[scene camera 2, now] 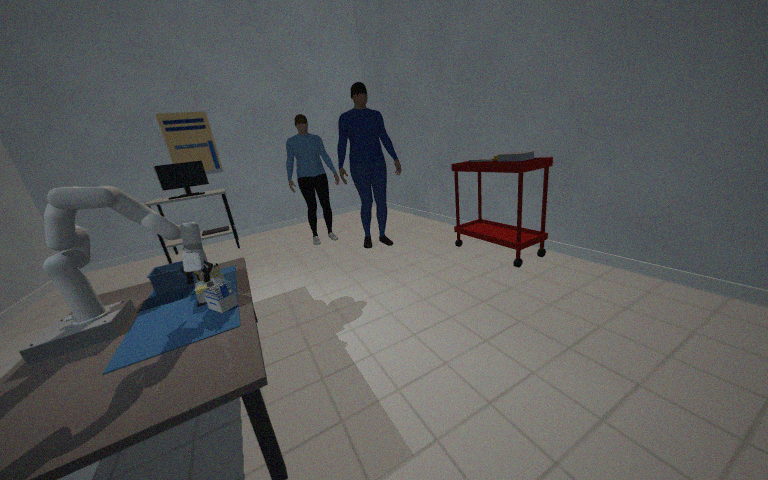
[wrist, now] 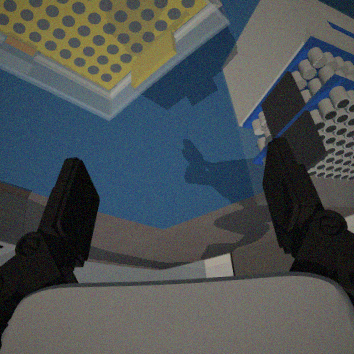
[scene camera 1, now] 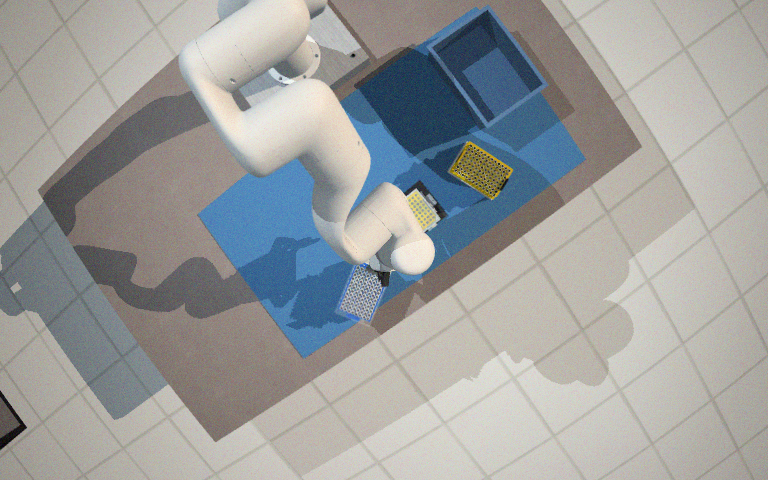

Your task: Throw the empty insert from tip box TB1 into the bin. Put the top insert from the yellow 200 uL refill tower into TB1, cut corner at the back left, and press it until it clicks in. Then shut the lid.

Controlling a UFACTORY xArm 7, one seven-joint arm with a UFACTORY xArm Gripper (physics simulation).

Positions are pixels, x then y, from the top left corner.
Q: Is my gripper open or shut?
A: Open.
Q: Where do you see a blue mat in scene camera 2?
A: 171, 320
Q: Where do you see a 200 uL refill tower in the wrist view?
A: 282, 73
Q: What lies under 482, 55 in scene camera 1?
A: A dark blue bin.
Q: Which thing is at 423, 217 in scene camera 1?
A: A clear lid.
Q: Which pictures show the 200 uL refill tower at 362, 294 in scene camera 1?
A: Scene camera 2, the wrist view and scene camera 1: all of them.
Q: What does the 200 uL refill tower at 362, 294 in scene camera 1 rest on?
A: A blue mat.
